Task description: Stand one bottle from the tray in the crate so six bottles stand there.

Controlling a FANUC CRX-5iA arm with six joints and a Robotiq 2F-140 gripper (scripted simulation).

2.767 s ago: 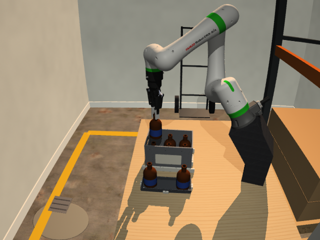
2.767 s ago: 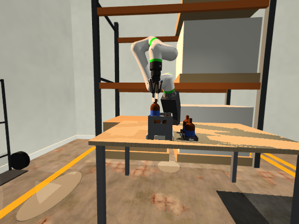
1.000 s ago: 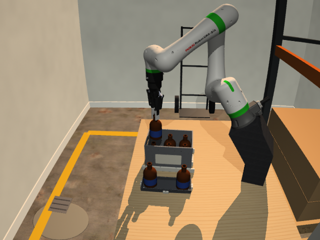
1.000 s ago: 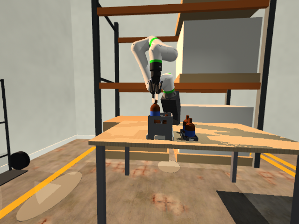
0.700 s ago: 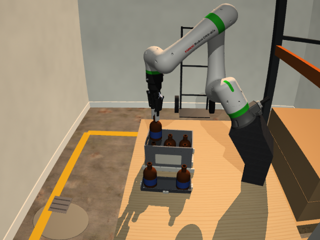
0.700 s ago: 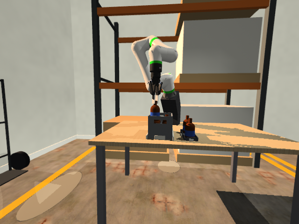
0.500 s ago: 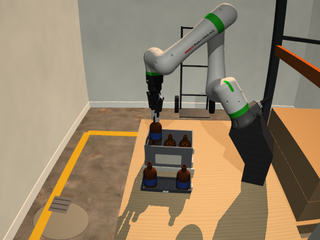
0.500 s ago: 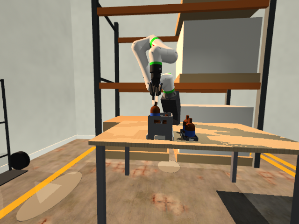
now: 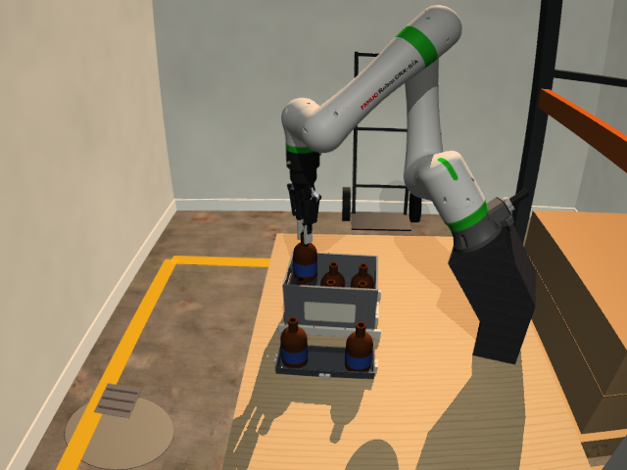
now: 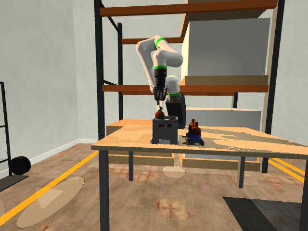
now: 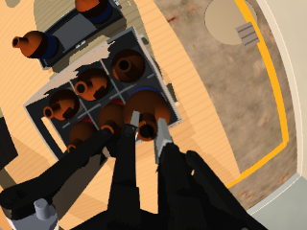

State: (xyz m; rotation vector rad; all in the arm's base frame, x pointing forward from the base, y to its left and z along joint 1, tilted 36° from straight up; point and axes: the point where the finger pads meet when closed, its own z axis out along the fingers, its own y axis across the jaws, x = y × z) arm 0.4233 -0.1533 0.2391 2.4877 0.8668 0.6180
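The glass bottle is 90 mm below my hand. Also, from my hand: tray 280 mm to the left, 270 mm below, 30 mm behind; grey crate 190 mm below, 80 mm behind, 60 mm to the left.
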